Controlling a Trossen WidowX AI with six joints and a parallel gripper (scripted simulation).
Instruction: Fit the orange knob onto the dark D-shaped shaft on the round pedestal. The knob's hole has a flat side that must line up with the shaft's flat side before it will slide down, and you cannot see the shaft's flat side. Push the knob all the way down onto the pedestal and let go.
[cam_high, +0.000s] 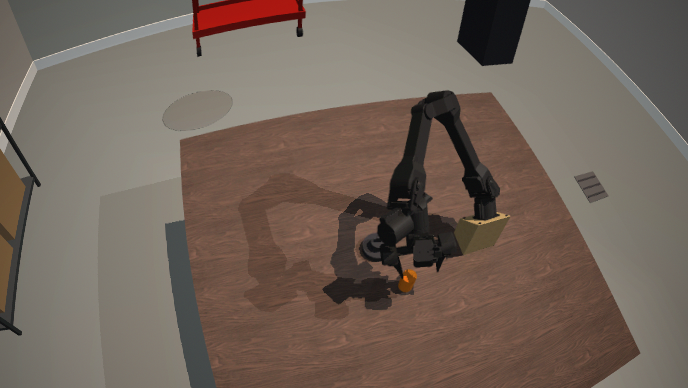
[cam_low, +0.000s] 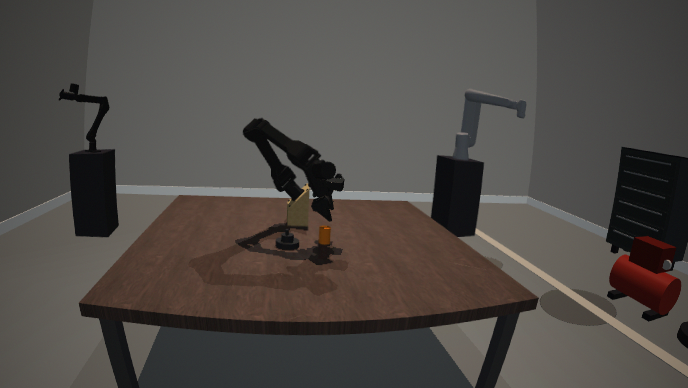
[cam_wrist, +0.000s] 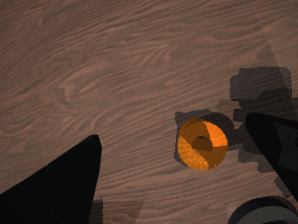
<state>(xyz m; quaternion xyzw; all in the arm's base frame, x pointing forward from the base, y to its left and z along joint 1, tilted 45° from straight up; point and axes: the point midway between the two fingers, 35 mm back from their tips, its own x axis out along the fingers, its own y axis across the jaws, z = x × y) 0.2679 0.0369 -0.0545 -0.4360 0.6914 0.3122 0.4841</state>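
Now: the orange knob 7 cm below my gripper tip, 2 cm to the right of it and 1 cm ahead of it. The rest, counted from my gripper tip: dark round pedestal (17 cm to the right, 7 cm below, 4 cm ahead).
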